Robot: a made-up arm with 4 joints.
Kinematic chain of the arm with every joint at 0, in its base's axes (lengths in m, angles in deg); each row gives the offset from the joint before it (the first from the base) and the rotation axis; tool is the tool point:
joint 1: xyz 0 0 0.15 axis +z
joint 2: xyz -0.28 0 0.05 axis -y
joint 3: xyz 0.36 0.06 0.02 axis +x
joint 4: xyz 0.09 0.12 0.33 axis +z
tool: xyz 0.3 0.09 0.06
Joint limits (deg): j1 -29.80..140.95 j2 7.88..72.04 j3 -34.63..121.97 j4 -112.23..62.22
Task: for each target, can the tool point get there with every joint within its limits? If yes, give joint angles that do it. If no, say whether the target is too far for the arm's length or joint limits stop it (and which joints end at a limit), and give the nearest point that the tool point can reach.
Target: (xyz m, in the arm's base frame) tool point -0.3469 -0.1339 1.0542
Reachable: yes | joints 53.07 65.06 -9.64 -25.40
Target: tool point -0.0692 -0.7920 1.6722
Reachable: no: too far | nearest point -0.0458 -0.5244 1.0456 | short by 0.682 m
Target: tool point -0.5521 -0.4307 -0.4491
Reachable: no: joint limits stop it (at a limit: joint 1, joint 2, joint 4) | nearest point 0.0233 -0.3093 -0.0173 | short by 0.730 m
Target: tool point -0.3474 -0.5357 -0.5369
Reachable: no: joint limits stop it (at a limit: joint 1, joint 2, joint 4) | nearest point 0.0403 -0.2870 -0.0442 | short by 0.675 m
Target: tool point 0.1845 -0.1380 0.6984
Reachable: yes | joints 33.26 19.11 13.83 -97.14
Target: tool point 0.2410 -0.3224 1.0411
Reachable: yes | joints 108.20 61.96 61.02 21.95
